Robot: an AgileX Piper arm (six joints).
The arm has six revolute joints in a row. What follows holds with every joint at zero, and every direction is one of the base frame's. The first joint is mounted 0.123 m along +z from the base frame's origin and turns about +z. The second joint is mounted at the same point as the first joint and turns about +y. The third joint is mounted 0.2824 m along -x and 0.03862 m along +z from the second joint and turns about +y. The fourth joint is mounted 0.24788 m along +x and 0.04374 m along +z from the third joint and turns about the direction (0.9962, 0, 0.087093). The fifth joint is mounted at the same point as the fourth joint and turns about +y. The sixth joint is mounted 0.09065 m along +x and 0.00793 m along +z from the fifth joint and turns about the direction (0.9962, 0, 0.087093). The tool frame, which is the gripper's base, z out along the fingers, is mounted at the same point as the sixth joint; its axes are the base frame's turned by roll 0, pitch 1.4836 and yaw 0 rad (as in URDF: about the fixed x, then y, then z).
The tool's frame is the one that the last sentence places.
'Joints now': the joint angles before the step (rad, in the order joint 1, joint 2, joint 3, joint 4, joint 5, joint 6). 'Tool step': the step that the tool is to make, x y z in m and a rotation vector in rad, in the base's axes. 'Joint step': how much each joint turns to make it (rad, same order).
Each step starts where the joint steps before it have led.
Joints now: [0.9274 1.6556 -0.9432 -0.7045 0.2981 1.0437]
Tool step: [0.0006 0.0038 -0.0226 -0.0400 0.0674 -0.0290]
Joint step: [0.0046 0.0638 -0.0001 0.0415 0.0119 0.0030]
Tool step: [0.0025 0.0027 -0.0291 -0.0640 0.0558 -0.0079]
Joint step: [-0.0017 0.0847 -0.0001 0.0086 0.0002 0.0005]
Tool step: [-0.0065 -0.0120 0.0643 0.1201 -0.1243 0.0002]
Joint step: [0.0001 -0.1918 0.0000 -0.0235 0.0274 0.0018]
